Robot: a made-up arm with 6 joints.
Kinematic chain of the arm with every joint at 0, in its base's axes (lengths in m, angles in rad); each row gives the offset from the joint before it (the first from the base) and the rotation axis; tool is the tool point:
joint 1: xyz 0 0 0.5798 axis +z
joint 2: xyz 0.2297 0 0 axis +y
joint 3: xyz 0 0 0.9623 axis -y
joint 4: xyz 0 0 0.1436 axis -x
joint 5: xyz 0.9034 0 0 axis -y
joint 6: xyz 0.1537 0 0 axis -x
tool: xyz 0 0 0
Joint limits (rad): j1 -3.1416..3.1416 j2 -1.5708..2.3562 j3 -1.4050..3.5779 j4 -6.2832..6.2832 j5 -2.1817..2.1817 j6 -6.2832..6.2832
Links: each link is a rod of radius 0.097 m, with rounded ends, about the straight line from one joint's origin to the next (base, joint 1, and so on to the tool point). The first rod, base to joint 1, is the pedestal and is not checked.
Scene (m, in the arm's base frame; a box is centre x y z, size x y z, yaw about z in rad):
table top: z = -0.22
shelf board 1: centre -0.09 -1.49 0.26 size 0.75 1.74 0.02 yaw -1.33
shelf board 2: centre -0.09 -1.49 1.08 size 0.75 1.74 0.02 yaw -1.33
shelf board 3: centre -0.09 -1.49 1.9 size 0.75 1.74 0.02 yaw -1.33
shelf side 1: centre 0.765 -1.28 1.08 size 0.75 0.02 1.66 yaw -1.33
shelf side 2: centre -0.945 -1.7 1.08 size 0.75 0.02 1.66 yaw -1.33
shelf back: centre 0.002 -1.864 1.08 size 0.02 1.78 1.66 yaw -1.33
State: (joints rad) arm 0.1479 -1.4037 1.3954 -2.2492 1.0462 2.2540
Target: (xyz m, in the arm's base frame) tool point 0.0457 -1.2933 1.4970
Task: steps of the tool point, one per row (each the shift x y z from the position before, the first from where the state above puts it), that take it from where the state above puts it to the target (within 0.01 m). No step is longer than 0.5 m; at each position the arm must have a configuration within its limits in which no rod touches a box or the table.
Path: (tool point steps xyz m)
1: 0.1953 -0.4142 0.1141
2: 0.3074 -0.3236 0.1074
3: 0.3805 -0.2029 0.0989
4: 0.4067 -0.0681 0.0882
5: 0.3852 0.0630 0.0759

